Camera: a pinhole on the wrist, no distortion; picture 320 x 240 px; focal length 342.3 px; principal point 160.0 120.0 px. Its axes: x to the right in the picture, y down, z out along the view. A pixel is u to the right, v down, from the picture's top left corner.
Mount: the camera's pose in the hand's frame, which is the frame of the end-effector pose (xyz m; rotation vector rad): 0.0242 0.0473 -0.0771 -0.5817 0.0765 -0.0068
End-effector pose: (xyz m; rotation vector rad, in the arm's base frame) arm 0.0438 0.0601 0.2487 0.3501 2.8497 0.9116
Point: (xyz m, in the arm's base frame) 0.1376 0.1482 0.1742
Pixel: outside the picture
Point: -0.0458 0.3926 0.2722
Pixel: 295.1 176.5
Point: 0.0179 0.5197 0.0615
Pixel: 218.9 56.6
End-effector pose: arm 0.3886 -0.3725 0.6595 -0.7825 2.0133 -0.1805
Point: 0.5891 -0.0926 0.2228
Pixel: 164.7 78.7
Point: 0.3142 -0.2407 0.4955
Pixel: 209.8 224.3
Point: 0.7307 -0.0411 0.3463
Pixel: 64.2 24.4
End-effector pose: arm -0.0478 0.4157 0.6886 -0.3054 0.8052 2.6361
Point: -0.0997 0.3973 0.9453
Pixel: 61.9 52.8
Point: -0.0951 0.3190 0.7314
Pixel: 50.7 211.6
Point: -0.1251 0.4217 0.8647
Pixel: 123.5 12.8
